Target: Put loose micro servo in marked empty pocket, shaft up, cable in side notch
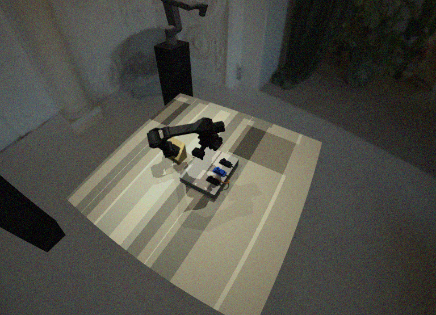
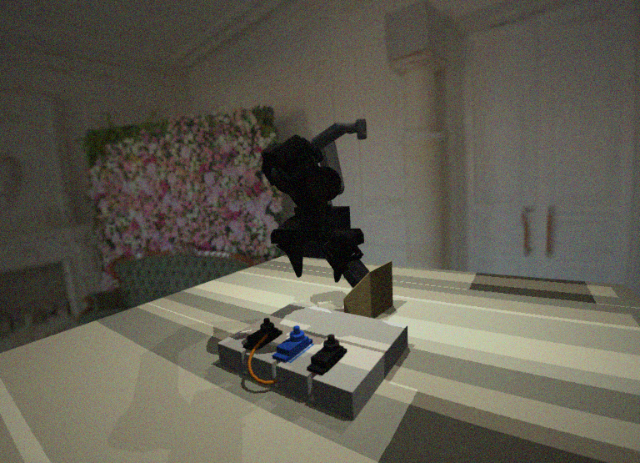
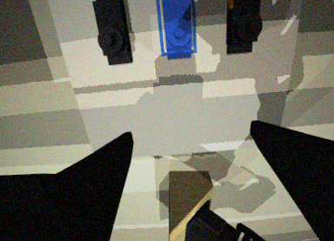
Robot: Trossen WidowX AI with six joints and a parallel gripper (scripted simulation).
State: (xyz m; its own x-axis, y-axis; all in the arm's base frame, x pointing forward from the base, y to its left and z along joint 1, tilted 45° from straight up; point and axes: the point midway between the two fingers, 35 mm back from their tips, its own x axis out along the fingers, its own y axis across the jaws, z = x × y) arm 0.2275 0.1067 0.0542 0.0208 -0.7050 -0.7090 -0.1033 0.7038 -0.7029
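The white deck lies 13 cm below my gripper tip and 2 cm behind it.
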